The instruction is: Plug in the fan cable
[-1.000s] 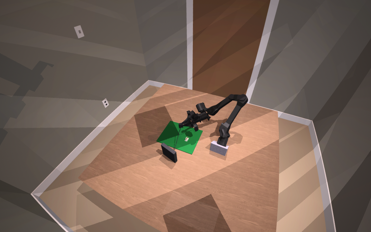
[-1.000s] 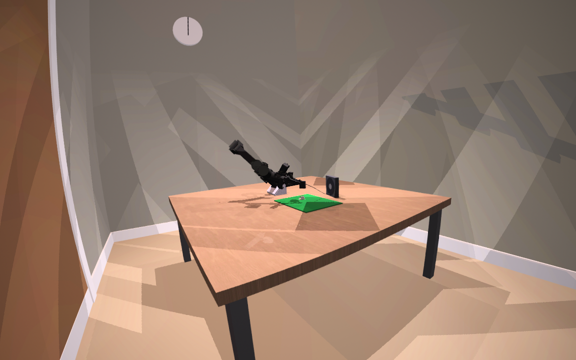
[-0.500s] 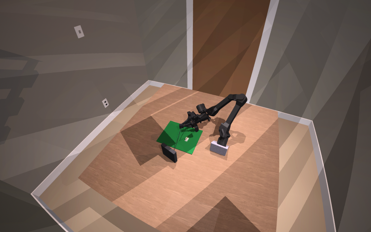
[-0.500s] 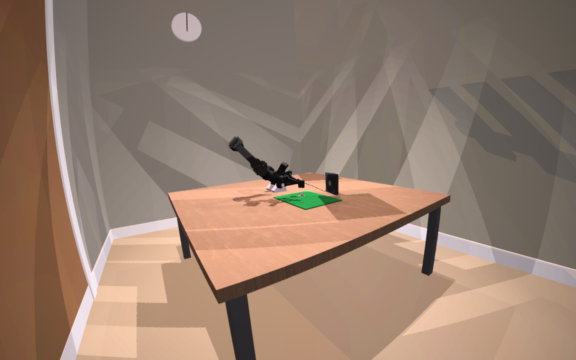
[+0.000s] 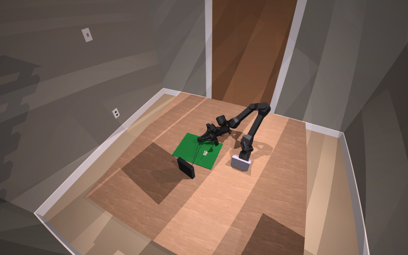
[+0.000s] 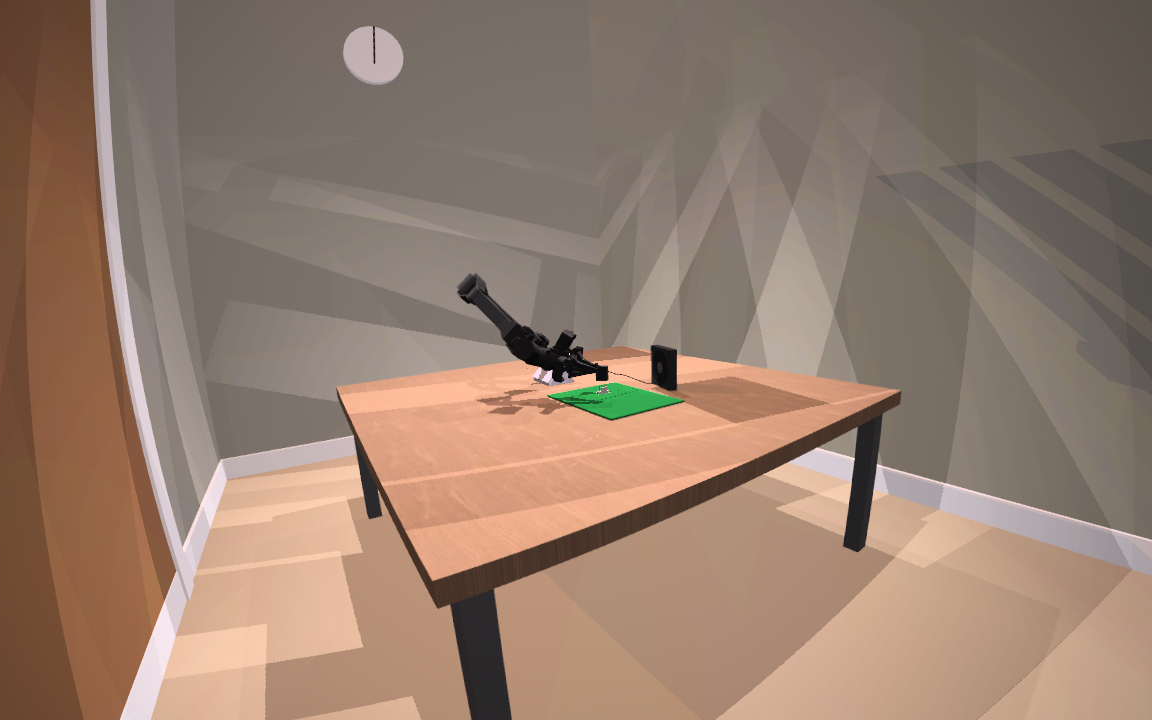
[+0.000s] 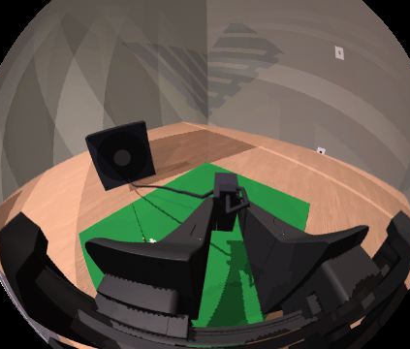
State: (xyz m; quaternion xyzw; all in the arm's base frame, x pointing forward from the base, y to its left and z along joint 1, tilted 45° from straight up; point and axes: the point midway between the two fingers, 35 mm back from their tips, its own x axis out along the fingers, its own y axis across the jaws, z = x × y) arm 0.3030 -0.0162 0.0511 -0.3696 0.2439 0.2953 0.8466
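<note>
The green board is 100 mm below my gripper tip, 40 mm to the left of it and 10 mm ahead of it. Also, from my gripper tip: black fan 230 mm to the left, 30 mm below, 20 mm behind; black plug 10 mm to the left, 10 mm below, 10 mm ahead.
</note>
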